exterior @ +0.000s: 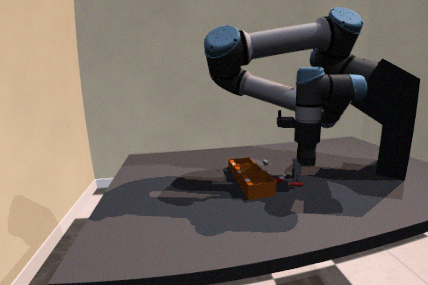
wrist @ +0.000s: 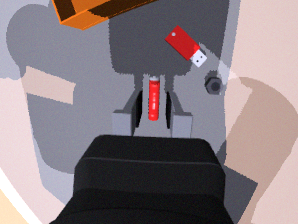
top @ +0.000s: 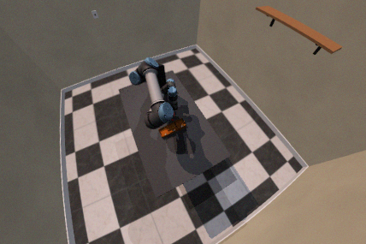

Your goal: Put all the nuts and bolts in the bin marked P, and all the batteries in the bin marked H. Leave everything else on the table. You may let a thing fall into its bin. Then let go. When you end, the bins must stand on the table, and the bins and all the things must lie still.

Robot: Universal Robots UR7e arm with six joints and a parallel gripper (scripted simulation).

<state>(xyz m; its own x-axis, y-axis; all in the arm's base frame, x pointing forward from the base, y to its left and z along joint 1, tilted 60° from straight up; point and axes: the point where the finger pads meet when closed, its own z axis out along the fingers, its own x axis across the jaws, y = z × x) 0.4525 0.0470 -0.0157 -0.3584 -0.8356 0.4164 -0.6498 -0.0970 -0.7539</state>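
Right now the red battery is 30 mm below my hand. Round my hand: orange battery 110 mm ahead, 90 mm to the right, 20 mm below; then orange three-compartment bin 120 mm ahead, 100 mm to the right, 10 mm below; then dark nut 60 mm to the right, 30 mm below, 10 mm behind.
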